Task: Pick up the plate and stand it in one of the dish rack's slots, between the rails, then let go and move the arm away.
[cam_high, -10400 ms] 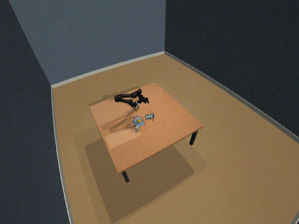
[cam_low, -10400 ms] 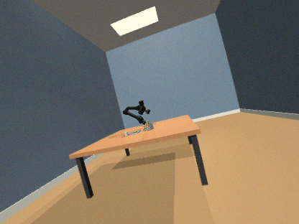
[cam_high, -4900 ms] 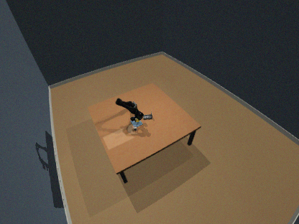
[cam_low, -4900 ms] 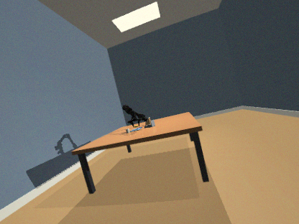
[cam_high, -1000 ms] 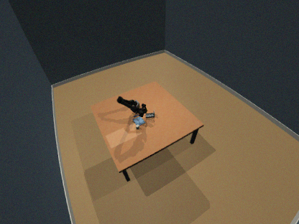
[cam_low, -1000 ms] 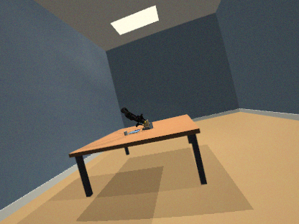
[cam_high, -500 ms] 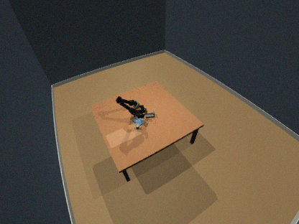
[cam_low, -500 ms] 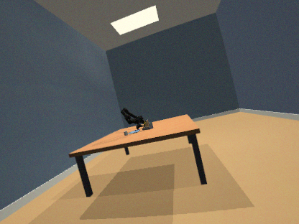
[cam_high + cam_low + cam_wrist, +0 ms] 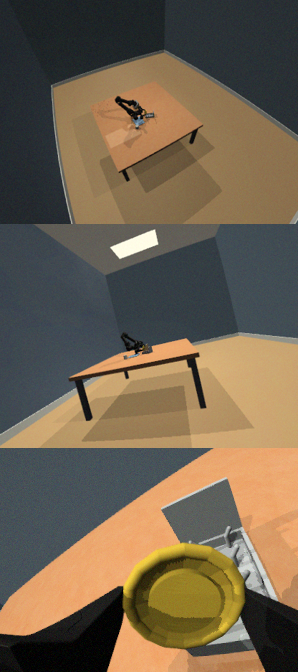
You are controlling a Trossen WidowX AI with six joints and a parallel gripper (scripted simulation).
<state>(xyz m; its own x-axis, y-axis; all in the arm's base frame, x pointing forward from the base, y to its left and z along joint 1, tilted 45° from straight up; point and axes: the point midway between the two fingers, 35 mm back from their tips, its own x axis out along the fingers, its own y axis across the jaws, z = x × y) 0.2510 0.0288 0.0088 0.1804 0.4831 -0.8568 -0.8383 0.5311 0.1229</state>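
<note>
Now: gripper tip 40 mm to the right of the dish rack, 40 mm short of it and 40 mm above it. Also, from my gripper tip: blue spoon: 150 mm to the right, 80 mm behind, 60 mm below; then yellow plate: 10 mm to the right.
</note>
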